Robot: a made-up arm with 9 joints. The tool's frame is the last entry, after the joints.
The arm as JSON. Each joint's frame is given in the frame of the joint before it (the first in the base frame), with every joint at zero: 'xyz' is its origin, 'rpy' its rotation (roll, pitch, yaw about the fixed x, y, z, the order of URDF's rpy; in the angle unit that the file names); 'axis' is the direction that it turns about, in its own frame. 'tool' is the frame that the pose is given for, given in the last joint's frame.
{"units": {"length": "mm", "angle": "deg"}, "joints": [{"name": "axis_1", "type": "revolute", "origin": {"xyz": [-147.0, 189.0, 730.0], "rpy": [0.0, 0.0, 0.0]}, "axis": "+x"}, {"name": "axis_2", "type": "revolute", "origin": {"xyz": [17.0, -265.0, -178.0], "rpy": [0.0, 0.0, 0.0]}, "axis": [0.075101, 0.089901, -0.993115]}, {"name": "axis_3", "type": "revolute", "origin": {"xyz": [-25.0, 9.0, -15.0], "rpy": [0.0, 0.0, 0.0]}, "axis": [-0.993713, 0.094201, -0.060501]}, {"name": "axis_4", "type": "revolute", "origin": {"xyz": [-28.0, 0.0, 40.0], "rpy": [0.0, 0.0, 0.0]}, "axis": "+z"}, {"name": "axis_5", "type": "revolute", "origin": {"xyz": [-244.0, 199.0, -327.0], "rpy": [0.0, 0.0, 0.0]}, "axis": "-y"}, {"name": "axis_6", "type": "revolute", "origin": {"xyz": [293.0, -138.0, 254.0], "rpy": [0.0, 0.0, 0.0]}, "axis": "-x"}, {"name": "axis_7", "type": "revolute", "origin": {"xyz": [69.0, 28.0, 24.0], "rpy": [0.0, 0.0, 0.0]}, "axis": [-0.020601, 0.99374, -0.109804]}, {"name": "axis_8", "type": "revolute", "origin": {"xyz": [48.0, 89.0, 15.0], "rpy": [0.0, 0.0, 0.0]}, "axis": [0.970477, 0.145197, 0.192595]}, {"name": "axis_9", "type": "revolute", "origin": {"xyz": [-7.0, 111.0, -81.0], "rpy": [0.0, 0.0, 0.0]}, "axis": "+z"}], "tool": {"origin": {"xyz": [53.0, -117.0, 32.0], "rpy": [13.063, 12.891, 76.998]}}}
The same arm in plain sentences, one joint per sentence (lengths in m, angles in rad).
The arm has nine revolute joints in a row. What follows holds with every joint at zero, and every direction is one of the base frame's. The first joint sits 0.147 m along -x and 0.189 m along +y and 0.73 m along +z from the base frame's origin and turns about +x. The second joint sits 0.017 m along +x and 0.265 m along -y and 0.178 m along -z from the first joint and turns about the direction (0.075101, 0.089901, -0.993115). The third joint sits 0.025 m along -x and 0.009 m along +y and 0.015 m along -z from the second joint and turns about the direction (-0.993713, 0.094201, -0.060501). The fourth joint sits 0.028 m along -x and 0.04 m along +z from the third joint and turns about +z. The fifth joint sits 0.244 m along -x and 0.199 m along +y and 0.327 m along -z from the fourth joint and turns about -y. The sixth joint sits 0.293 m along +x and 0.138 m along -y and 0.254 m along +z from the fifth joint and turns about -x. The seventh joint sits 0.069 m along +x and 0.028 m along +y and 0.024 m along +z from the sixth joint and turns about the direction (-0.020601, 0.99374, -0.109804). The eighth joint sits 0.048 m along +x and 0.089 m along +y and 0.015 m along +z from the seventh joint and turns about the direction (0.970477, 0.145197, 0.192595). The ninth joint sits 0.007 m along -x and 0.111 m along +y and 0.081 m along -z from the eighth joint and turns about +z. The tool frame, which is the frame that the pose is given for, sits 0.053 m along +x and 0.117 m along -y and 0.032 m along +z from the ninth joint; its axes are the base frame's turned by roll 0.228, pitch 0.225 and yaw 1.3439 rad (as in URDF: about the fixed x, then y, then z).
